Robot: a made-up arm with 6 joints.
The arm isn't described. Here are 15 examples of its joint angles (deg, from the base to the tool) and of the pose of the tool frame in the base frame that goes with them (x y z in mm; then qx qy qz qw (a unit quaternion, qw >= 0)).
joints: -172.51 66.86 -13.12 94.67 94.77 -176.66
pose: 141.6 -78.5 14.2 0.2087 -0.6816 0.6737 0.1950
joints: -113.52 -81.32 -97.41 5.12 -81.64 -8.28
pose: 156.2 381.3 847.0 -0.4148 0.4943 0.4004 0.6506
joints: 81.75 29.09 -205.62 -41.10 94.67 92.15
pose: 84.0 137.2 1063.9 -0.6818 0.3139 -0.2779 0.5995
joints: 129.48 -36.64 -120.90 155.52 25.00 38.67
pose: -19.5 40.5 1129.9 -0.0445 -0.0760 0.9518 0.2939
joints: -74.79 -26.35 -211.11 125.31 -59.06 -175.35
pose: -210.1 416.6 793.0 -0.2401 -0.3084 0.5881 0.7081
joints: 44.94 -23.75 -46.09 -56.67 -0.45 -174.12
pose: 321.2 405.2 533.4 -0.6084 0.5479 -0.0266 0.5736
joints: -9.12 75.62 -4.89 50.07 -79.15 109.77
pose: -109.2 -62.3 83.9 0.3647 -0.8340 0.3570 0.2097
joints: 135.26 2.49 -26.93 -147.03 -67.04 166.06
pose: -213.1 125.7 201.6 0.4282 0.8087 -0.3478 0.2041
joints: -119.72 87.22 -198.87 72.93 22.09 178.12
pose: -381.1 -606.7 647.6 0.6094 0.0947 -0.2279 0.7535
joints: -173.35 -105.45 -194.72 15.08 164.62 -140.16
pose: 558.2 40.8 136.6 0.3822 -0.0304 -0.8842 0.2667
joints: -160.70 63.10 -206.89 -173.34 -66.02 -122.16
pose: -450.2 -171.4 771.5 -0.2424 -0.7385 0.4346 0.4550
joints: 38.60 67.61 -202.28 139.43 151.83 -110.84
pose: 261.2 296.4 831.2 0.6346 -0.5288 -0.2890 0.4838
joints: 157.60 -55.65 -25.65 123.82 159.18 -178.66
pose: -268.2 21.8 623.8 0.4498 0.3595 0.1517 0.8034
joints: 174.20 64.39 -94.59 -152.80 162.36 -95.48
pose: -576.2 102.3 177.5 0.0082 0.1426 0.4465 0.8833
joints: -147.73 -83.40 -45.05 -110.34 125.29 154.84
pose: -103.8 62.3 834.3 -0.7373 0.1576 0.0564 0.6544
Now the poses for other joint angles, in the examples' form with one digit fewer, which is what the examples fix.
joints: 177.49 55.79 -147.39 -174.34 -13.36 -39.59
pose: -741 24 485 -0.744 -0.218 0.602 0.190
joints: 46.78 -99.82 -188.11 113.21 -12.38 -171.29
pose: -431 -577 138 0.429 0.653 -0.624 0.019
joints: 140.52 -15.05 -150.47 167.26 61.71 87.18
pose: 9 -21 1177 -0.118 0.386 -0.868 0.288
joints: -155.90 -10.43 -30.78 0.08 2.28 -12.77
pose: -451 -202 291 0.298 -0.895 0.033 0.332
